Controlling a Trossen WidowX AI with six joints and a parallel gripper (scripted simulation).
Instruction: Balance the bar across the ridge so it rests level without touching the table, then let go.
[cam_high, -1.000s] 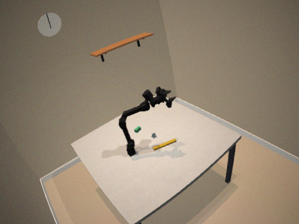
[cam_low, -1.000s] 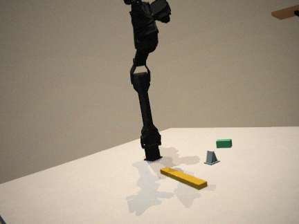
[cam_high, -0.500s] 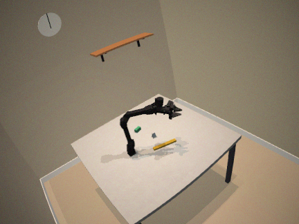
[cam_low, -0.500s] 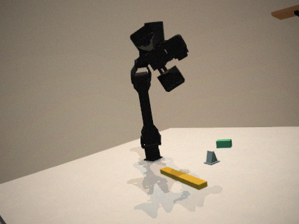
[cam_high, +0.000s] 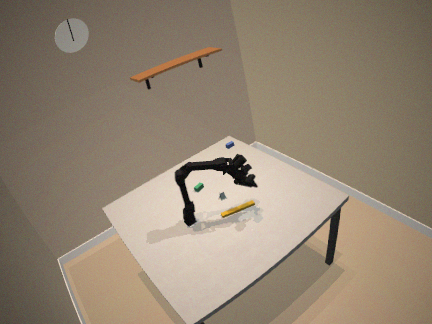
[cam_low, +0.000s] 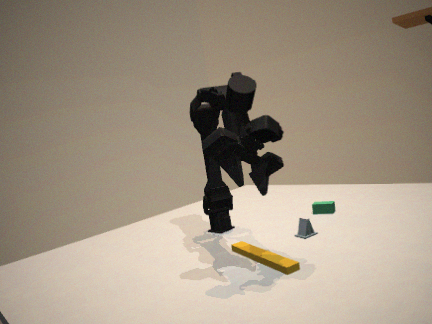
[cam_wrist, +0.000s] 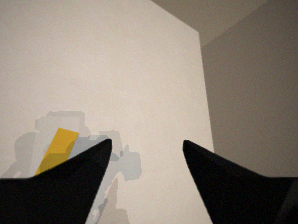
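Right now the yellow bar is 9 cm behind my gripper tip, 10 cm to the left of it and 18 cm below it. Round my gripper tip: blue block (37 cm ahead, 74 cm to the left, 17 cm below); then green block (13 cm behind, 48 cm to the left, 17 cm below).
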